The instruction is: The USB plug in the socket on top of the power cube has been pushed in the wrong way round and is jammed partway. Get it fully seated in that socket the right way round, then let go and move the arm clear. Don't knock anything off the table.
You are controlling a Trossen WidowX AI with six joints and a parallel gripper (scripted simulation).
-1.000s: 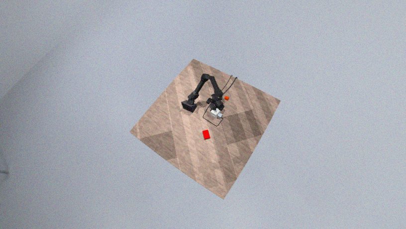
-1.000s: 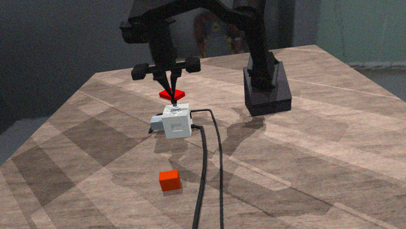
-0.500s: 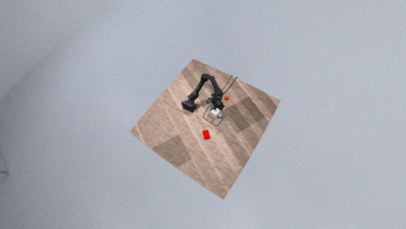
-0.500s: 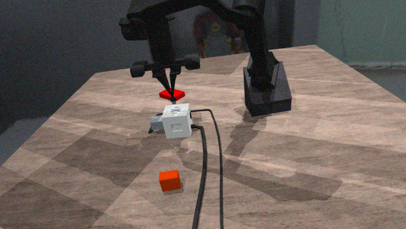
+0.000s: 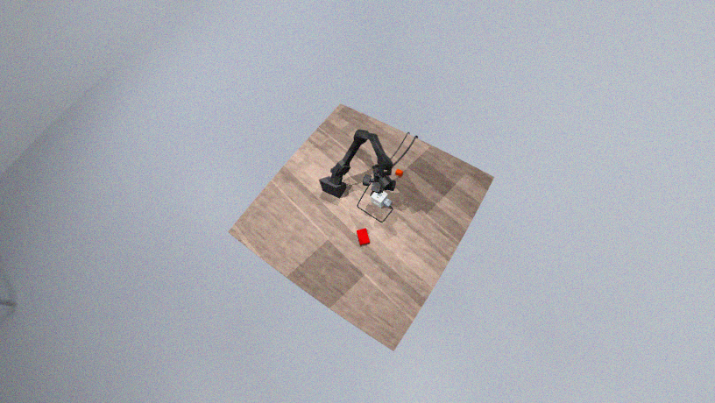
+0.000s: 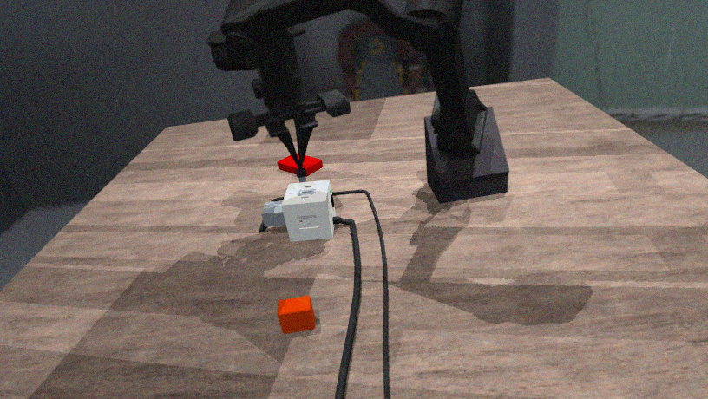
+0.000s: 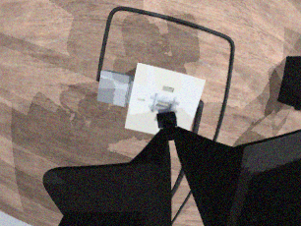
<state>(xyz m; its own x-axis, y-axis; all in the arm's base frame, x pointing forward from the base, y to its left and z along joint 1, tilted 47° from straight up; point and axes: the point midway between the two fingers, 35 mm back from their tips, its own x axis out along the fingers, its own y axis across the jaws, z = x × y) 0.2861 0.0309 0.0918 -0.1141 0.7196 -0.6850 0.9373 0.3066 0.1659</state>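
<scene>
Right now the black USB plug is 20 mm below my gripper tip. From my gripper tip the other things lie so: red flat block: 270 mm to the right, 130 mm below, 50 mm ahead; orange block: 230 mm to the left, 120 mm below.
</scene>
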